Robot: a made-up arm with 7 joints. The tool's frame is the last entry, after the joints.
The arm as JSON. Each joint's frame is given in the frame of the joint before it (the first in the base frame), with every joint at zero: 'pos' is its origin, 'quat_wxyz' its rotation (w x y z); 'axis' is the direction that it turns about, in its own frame. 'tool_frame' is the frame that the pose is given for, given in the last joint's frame.
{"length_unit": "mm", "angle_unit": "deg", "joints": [
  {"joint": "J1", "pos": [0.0, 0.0, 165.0], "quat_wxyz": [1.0, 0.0, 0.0, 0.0], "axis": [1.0, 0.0, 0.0]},
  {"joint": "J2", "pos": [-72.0, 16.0, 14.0], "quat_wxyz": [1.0, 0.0, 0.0, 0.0], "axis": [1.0, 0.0, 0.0]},
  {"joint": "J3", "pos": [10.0, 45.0, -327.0], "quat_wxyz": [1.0, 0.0, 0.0, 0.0], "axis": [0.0, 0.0, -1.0]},
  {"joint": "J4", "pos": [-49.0, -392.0, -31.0], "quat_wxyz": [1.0, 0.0, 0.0, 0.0], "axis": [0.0, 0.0, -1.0]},
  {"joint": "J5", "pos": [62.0, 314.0, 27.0], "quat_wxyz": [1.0, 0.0, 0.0, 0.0], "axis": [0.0, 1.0, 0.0]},
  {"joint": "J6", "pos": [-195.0, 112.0, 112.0], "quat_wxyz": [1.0, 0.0, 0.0, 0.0], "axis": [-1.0, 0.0, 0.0]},
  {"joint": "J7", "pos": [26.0, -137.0, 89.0], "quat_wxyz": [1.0, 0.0, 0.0, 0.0], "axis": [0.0, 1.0, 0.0]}
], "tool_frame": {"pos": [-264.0, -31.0, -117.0], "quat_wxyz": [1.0, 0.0, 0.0, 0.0]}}
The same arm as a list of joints. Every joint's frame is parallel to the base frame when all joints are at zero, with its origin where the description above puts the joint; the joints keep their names.
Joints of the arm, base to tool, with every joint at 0 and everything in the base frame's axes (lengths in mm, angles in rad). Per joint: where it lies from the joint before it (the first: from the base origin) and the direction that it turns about. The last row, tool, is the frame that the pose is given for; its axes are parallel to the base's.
J1: offset 0.0 0.0 165.0 axis +x
J2: offset -72.0 16.0 14.0 axis +x
J3: offset 10.0 45.0 -327.0 axis -z
J4: offset -49.0 -392.0 -31.0 axis -z
J5: offset 62.0 314.0 27.0 axis +y
J6: offset -195.0 112.0 112.0 axis -x
J7: offset 26.0 -137.0 89.0 axis +y
tool: offset -264.0 -31.0 -117.0

